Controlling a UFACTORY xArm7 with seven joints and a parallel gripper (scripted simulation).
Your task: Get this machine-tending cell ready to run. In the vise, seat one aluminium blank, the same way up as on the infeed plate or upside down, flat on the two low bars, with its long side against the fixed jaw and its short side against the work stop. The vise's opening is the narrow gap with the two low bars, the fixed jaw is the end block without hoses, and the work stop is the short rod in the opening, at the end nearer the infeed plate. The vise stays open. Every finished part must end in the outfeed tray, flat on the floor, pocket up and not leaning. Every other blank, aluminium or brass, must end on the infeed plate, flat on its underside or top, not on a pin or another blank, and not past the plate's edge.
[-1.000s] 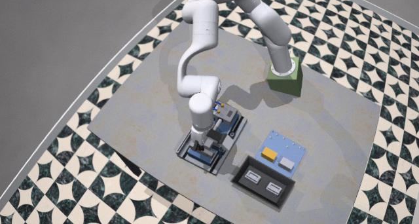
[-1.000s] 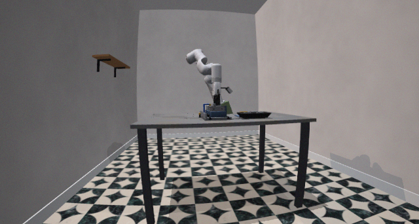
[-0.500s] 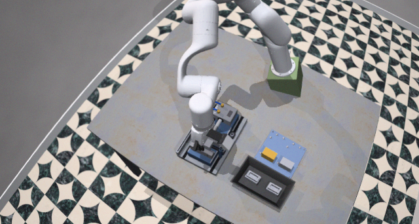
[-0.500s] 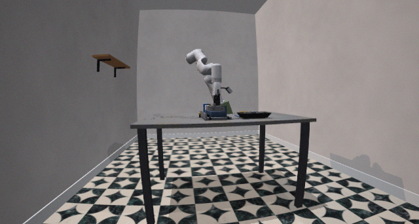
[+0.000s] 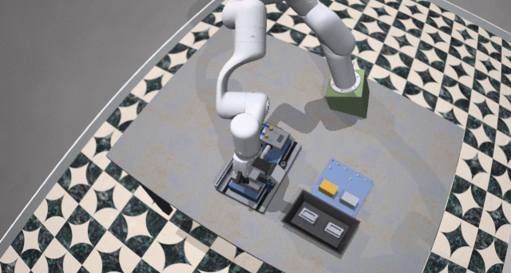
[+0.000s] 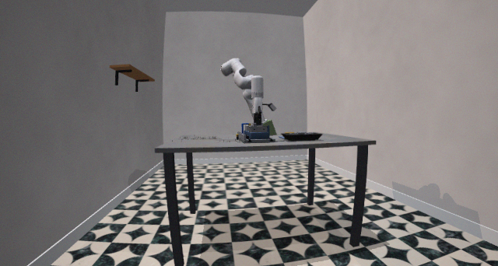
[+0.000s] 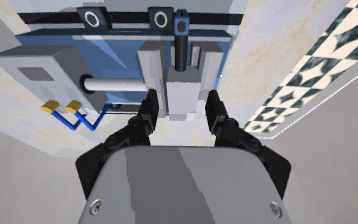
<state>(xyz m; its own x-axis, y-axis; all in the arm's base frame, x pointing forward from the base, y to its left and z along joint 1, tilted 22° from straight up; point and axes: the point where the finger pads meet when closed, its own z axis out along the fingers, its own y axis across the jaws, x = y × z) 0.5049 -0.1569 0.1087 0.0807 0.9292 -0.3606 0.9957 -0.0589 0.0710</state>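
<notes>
Now: the aluminium blank 2 cm below my hand. The rest, counted from my hand: fixed jaw: 3 cm ahead, 4 cm below; then moving jaw: 3 cm behind, 4 cm below; then dark work stop rod: 5 cm to the left, 3 cm below.
</notes>
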